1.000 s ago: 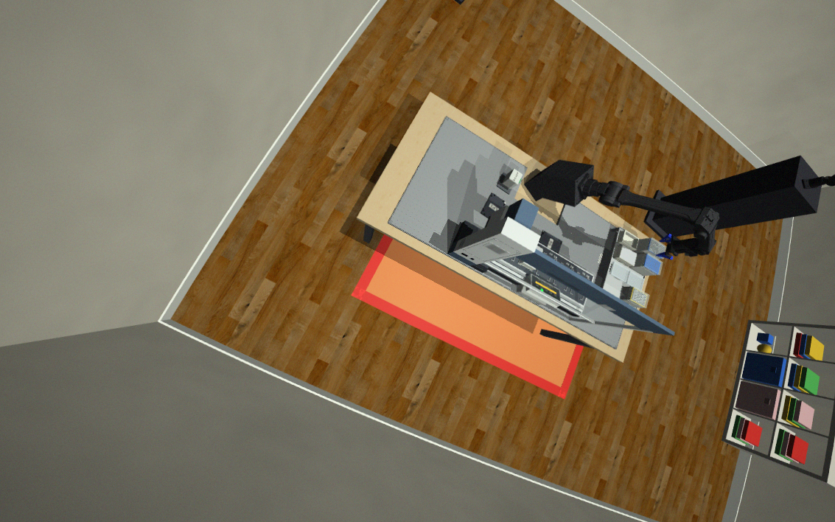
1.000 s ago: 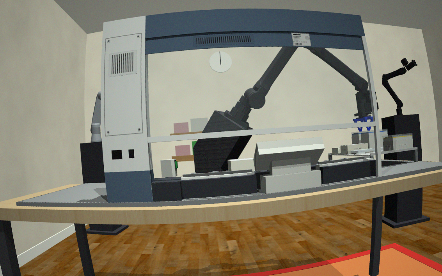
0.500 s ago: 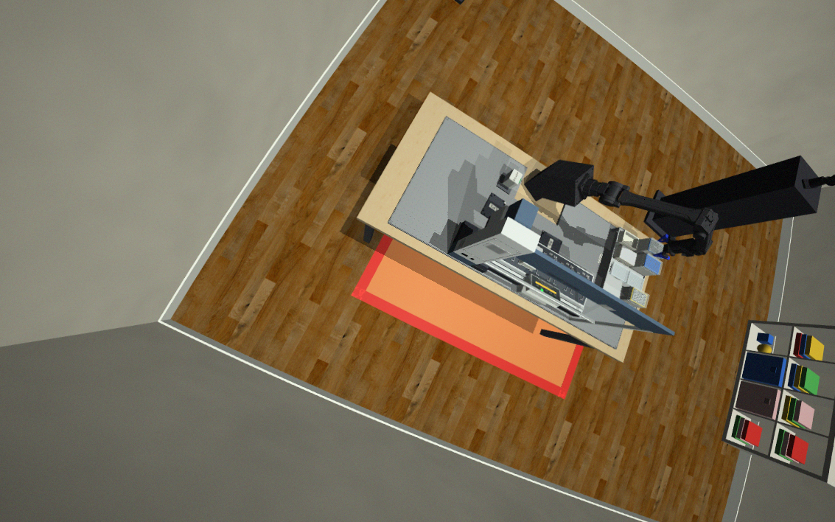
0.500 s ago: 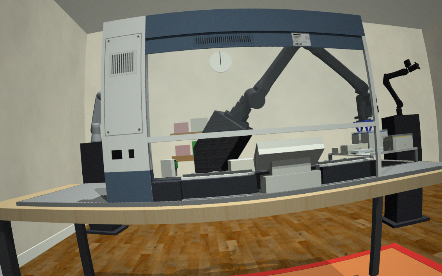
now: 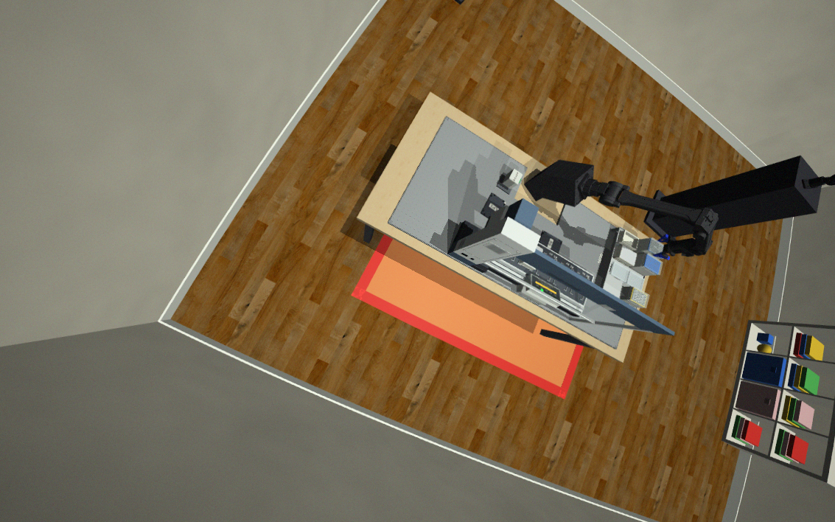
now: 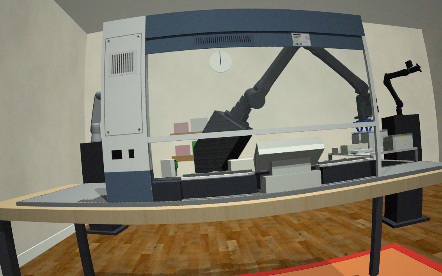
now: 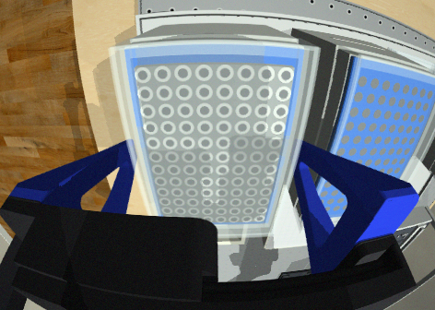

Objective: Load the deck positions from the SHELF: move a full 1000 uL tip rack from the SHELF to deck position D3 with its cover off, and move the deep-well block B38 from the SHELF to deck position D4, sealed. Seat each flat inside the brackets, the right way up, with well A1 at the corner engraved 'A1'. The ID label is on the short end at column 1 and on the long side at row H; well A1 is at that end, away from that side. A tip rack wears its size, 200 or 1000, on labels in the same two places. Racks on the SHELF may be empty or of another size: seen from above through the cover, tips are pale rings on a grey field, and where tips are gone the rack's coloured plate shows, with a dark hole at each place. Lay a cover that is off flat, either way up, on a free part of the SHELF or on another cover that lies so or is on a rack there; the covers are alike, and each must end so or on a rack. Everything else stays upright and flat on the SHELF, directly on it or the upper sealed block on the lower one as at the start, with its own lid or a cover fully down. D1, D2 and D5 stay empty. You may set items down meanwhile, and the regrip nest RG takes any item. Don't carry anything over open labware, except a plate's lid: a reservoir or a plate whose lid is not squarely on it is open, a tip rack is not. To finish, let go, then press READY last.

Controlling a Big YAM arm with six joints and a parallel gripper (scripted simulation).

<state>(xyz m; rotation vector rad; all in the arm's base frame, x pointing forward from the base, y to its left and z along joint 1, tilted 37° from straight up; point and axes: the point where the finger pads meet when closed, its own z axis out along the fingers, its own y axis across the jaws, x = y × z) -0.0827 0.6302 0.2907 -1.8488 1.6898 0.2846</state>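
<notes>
My hand is 30 mm above the blue tip rack, 10 mm to the left of it and 10 mm short of it. Also, from my hand: shelf label: 200 mm to the right, 200 mm ahead, 150 mm below; then pale reservoir: 130 mm to the right, 80 mm below, 20 mm ahead; then shelf: 170 mm ahead, 100 mm below, 40 mm to the right.
</notes>
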